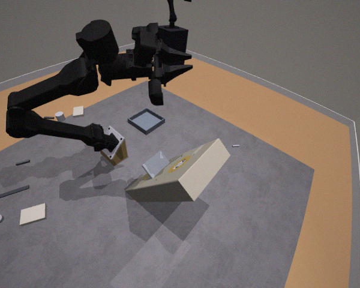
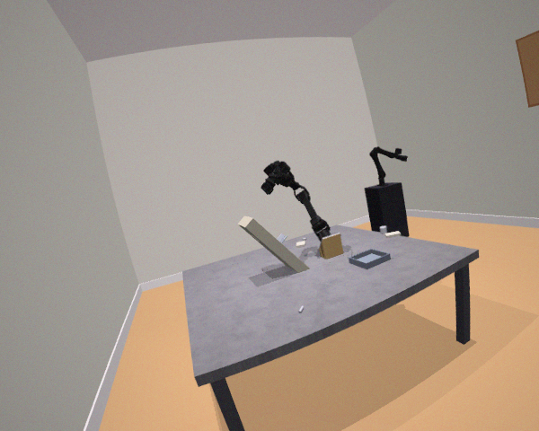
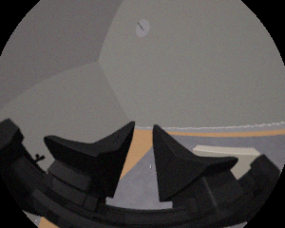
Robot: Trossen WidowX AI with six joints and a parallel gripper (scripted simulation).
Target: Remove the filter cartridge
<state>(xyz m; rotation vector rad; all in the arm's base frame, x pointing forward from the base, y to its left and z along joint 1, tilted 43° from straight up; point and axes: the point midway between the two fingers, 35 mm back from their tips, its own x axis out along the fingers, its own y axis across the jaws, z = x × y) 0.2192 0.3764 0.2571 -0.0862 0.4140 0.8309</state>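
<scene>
My gripper tip is now 26 cm above the round filter cartridge, 9 cm short of it and 7 cm to the left of it. Also, from my gripper tip: cream service panel (34 cm below, 8 cm to the right, 4 cm ahead); then small pin (51 cm below, 41 cm to the left, 5 cm ahead); then blue-grey tray (50 cm below, 40 cm behind, 14 cm to the left).
</scene>
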